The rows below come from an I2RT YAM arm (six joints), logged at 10 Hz.
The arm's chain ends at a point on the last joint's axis. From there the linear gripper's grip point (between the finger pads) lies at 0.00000 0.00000 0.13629 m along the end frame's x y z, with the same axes.
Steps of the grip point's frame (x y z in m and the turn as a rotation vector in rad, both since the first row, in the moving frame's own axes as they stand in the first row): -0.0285 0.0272 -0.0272 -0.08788 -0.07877 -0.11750; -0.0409 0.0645 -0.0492 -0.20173 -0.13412 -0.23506; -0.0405 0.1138 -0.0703 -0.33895 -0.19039 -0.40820; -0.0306 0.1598 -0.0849 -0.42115 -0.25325 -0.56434; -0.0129 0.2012 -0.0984 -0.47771 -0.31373 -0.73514; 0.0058 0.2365 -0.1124 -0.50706 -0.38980 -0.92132; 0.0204 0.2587 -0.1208 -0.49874 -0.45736 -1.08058; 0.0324 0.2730 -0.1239 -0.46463 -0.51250 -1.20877; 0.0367 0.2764 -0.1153 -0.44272 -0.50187 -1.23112; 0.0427 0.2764 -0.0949 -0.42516 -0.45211 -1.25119; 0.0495 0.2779 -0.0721 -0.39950 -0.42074 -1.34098; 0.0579 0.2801 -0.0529 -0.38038 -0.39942 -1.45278
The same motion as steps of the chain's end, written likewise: -0.0185 0.0146 -0.0263 -0.08788 -0.07877 -0.11750; -0.0262 0.0354 -0.0452 -0.20173 -0.13412 -0.23506; -0.0251 0.0649 -0.0603 -0.33895 -0.19039 -0.40820; -0.0147 0.0983 -0.0692 -0.42115 -0.25325 -0.56434; 0.0017 0.1305 -0.0777 -0.47771 -0.31373 -0.73514; 0.0198 0.1590 -0.0873 -0.50706 -0.38980 -0.92132; 0.0352 0.1783 -0.0936 -0.49874 -0.45736 -1.08058; 0.0493 0.1924 -0.0962 -0.46463 -0.51250 -1.20877; 0.0534 0.1983 -0.0895 -0.44272 -0.50187 -1.23112; 0.0554 0.2029 -0.0727 -0.42516 -0.45211 -1.25119; 0.0581 0.2088 -0.0530 -0.39950 -0.42074 -1.34098; 0.0623 0.2145 -0.0360 -0.38038 -0.39942 -1.45278
